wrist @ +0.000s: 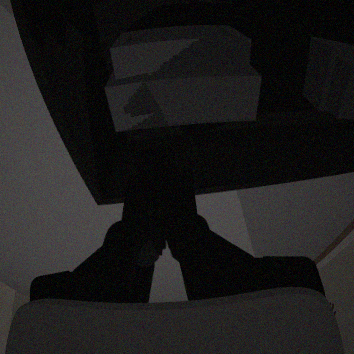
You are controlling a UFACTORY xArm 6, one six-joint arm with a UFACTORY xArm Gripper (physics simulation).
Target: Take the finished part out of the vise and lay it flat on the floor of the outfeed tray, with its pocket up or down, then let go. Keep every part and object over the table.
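Places are measured from the arm's base along level axes (x up, y right, z ahead), in metres.
Pixels of known places: gripper, between the fingertips: (161, 169).
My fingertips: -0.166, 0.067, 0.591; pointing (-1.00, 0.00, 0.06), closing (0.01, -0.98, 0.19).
Behind a point stands the place of what it marks, as x, y, z.
The wrist view is very dark. A grey stepped block shape (185, 100) @(-0.161, 0.044, 0.555), which may be the vise, stands on the dark table beyond the fingers, with a jagged shadow across its left part. Whether a finished part sits in it cannot be made out. My gripper (161, 169) @(-0.166, 0.067, 0.591) is shut with nothing between its fingers. Its black fingertips blend into the dark table, on the near side of the grey block. The outfeed tray cannot be identified in this view.
A second grey, ribbed object (330, 77) @(-0.180, -0.037, 0.571) is partly in view at the right edge. The dark table (280, 155) @(-0.184, -0.004, 0.624) ends in a near edge and a left edge that meet at a corner left of the fingers. Pale floor (45, 175) @(-0.214, 0.184, 0.603) shows beyond these edges.
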